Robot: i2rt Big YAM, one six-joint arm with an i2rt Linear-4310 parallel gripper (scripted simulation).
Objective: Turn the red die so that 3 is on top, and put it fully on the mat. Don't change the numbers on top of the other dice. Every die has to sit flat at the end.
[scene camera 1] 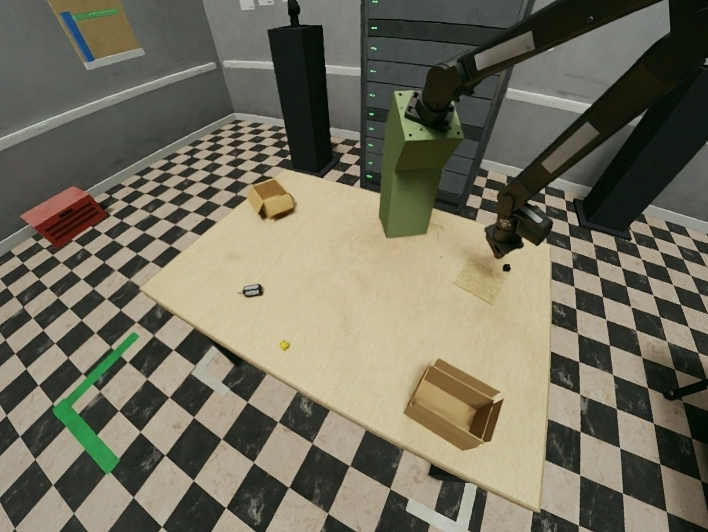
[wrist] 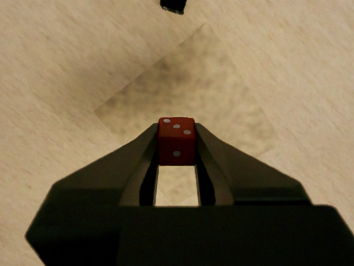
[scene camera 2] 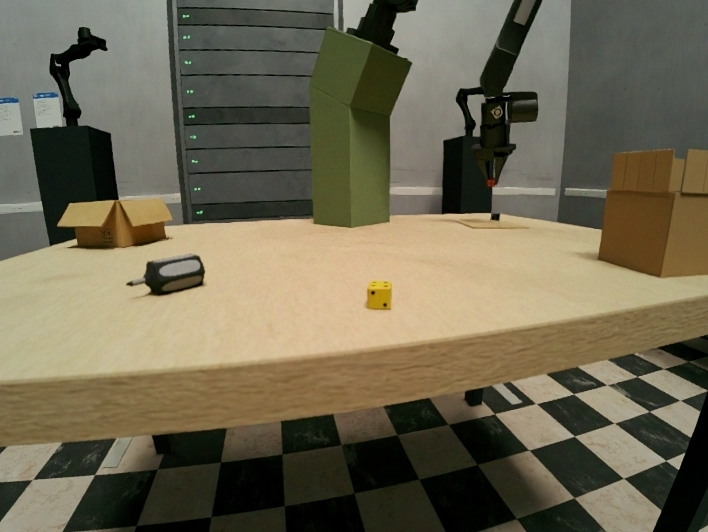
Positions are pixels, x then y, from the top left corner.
my gripper: scene camera 1; wrist 176, 132; scene camera 2
cardboard box: scene camera 1 439, 393; scene camera 2 647, 227; not seen in the wrist view (out of frame)
same spot on my gripper: (scene camera 1: 500, 239) = (scene camera 2: 497, 141)
